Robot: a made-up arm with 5 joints.
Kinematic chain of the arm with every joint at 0, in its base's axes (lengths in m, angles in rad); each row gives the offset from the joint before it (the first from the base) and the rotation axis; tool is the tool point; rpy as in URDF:
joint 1: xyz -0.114 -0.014 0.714 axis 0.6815 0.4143 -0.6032
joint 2: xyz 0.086 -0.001 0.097 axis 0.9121 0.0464 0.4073
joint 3: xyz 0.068 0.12 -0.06 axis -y
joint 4: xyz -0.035 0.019 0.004 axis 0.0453 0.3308 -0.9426
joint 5: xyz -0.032 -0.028 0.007 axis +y
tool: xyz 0.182 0.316 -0.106 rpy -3.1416 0 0
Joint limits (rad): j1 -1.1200..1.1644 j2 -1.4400..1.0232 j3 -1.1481..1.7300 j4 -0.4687..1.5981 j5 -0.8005..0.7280
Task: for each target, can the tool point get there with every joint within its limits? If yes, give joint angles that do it. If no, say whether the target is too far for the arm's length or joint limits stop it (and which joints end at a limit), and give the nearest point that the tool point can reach.
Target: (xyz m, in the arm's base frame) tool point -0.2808 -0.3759 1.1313
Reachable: no: joint limits stop it (at a limit: joint 2, joint 3, joint 5) | nearest point -0.0180 -0.3434 1.0305 | short by 0.283 m
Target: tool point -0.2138 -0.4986 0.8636
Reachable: no: joint limits stop it (at a limit: joint 1, joint 2, joint 3, joint 5) | nearest point -0.0487 -0.3969 0.8550 | short by 0.194 m
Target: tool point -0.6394 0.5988 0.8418
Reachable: no: too far | nearest point -0.4790 0.4132 0.8022 | short by 0.248 m
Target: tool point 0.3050 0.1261 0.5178
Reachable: yes | joints 0.1278 -0.4147 -0.4704 0.5430 -0.5277
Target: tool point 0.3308 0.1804 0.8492
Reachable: yes | joints 0.5246 -0.2549 1.4866 0.3187 0.0526
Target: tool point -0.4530 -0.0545 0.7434
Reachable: no: joint limits stop it (at a limit: joint 1, joint 2, joint 4, joint 5) | nearest point -0.5584 0.1265 0.7539 | short by 0.210 m
